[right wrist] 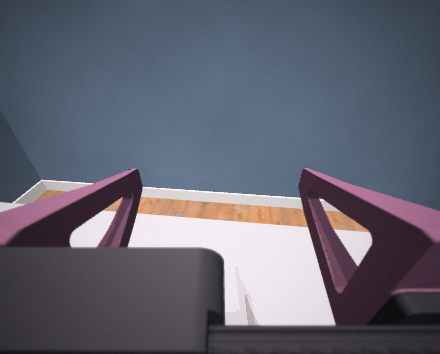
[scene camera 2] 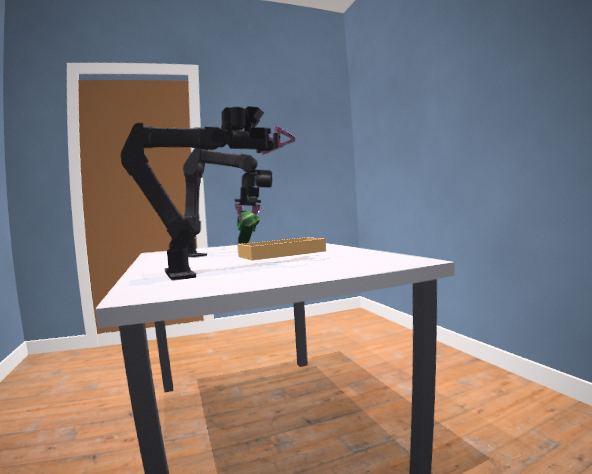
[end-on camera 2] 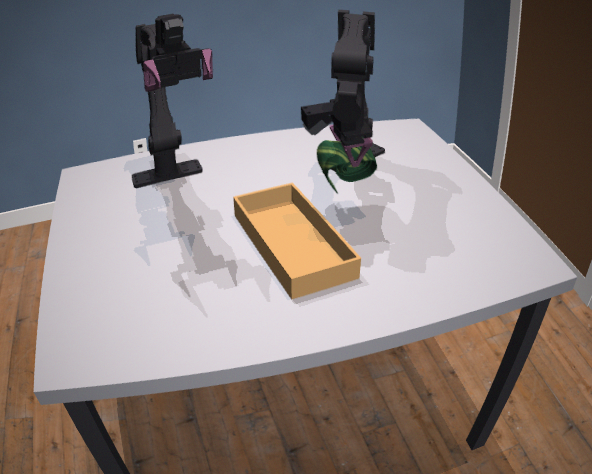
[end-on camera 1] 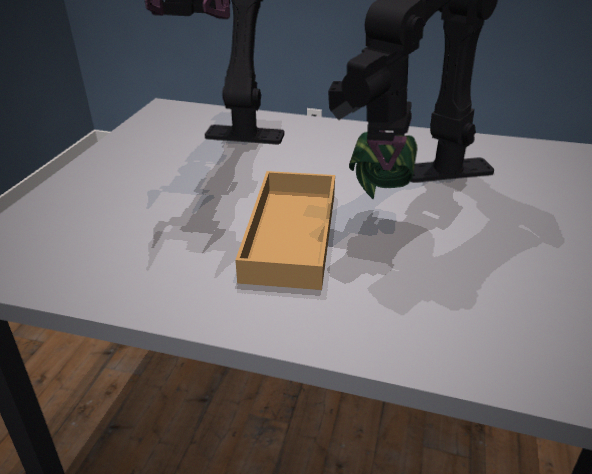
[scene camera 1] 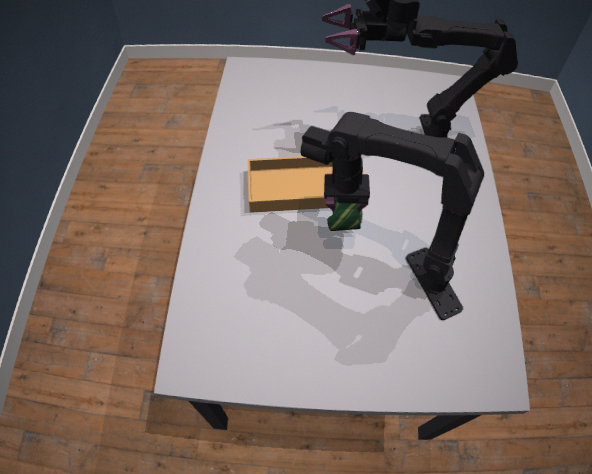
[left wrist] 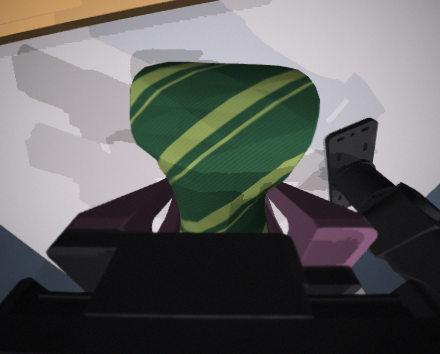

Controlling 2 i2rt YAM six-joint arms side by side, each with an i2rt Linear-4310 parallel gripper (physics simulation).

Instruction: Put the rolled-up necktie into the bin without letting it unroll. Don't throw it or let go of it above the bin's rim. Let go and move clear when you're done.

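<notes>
The rolled-up necktie (scene camera 1: 345,217) (scene camera 2: 248,220) (end-on camera 1: 385,172) (end-on camera 2: 350,165) (left wrist: 225,115) is green with yellow-green stripes. My left gripper (end-on camera 1: 389,167) (end-on camera 2: 356,164) points down, is shut on the roll and holds it in the air above the table. A short end of the tie hangs from the roll. The orange-tan open bin (scene camera 1: 290,206) (scene camera 2: 285,250) (end-on camera 1: 279,274) (end-on camera 2: 325,280) (left wrist: 105,21) stands on the table, to the left of the held necktie in both end-on views; its inside is empty. My right gripper (scene camera 1: 325,29) (end-on camera 2: 181,70) (right wrist: 220,177) is wide open, empty and raised high.
The white table (scene camera 1: 300,340) (scene camera 2: 350,272) (end-on camera 1: 150,310) (end-on camera 2: 150,345) carries both arm bases. The right arm's base (end-on camera 1: 245,134) (end-on camera 2: 167,173) stands at the back left in the end-on views, and the left arm's base (scene camera 1: 435,284) (end-on camera 1: 450,169) at the back right in end-on camera 1.
</notes>
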